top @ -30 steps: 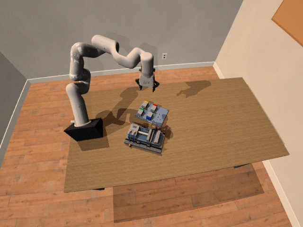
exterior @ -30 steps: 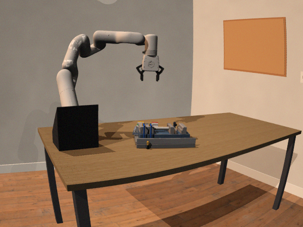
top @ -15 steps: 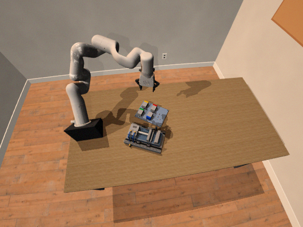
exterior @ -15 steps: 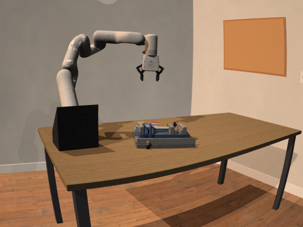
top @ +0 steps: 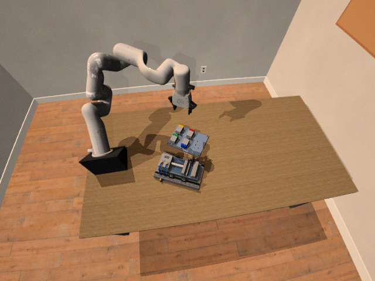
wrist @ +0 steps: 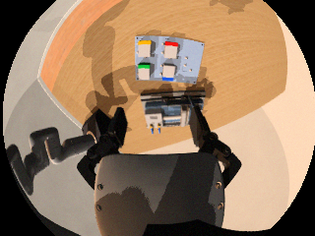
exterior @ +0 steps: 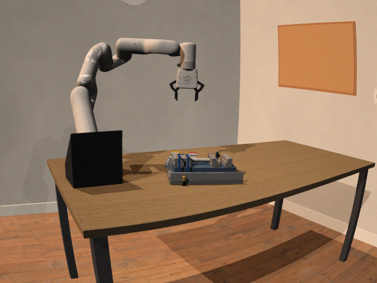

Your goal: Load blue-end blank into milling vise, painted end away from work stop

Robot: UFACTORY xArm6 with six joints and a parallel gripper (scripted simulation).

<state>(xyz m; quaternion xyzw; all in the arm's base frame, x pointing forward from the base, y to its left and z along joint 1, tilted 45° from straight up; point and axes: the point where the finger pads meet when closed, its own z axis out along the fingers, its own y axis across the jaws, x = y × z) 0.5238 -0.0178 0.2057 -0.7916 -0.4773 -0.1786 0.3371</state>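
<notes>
Right now my hand is 10 mm short of the blue-ended blank, 60 mm to the left of it and 290 mm above it. Also, from my hand: green-ended blank: 60 mm behind, 10 mm to the right, 290 mm below; yellow-ended blank: 10 mm behind, 60 mm to the left, 290 mm below; red-ended blank: 60 mm ahead, 20 mm to the left, 290 mm below.
</notes>
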